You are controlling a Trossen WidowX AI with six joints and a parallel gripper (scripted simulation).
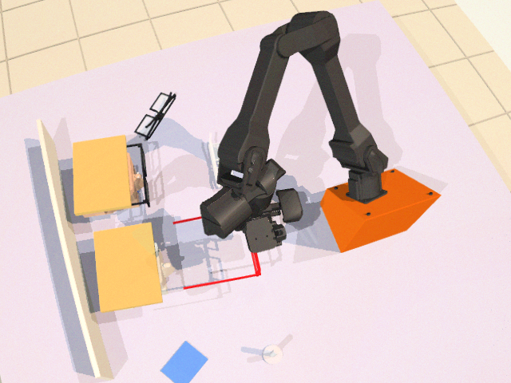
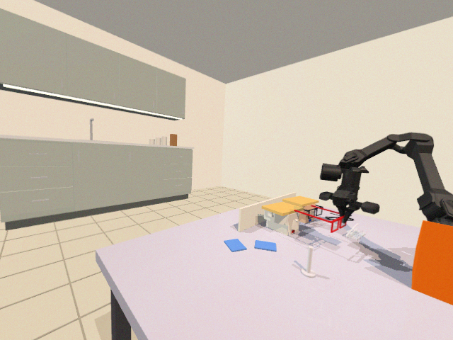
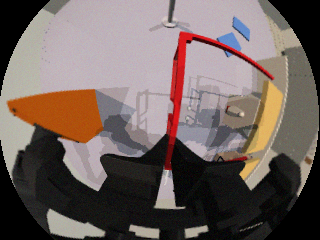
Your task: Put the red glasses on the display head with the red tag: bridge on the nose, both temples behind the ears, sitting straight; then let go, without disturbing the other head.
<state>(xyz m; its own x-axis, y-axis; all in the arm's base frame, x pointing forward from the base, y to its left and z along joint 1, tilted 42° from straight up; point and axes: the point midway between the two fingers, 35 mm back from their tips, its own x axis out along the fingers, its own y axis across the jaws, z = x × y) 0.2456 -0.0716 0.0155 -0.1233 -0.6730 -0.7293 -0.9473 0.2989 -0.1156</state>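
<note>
My gripper tip is 220 mm short of the display head, 50 mm above it and 30 mm to the left of it. Round my gripper tip: skin-coloured head (250 mm to the right, 190 mm ahead, 50 mm below); then cream board (340 mm ahead, 170 mm to the right, 50 mm below); then white peg (240 mm to the left, 80 mm below, 70 mm ahead).
</note>
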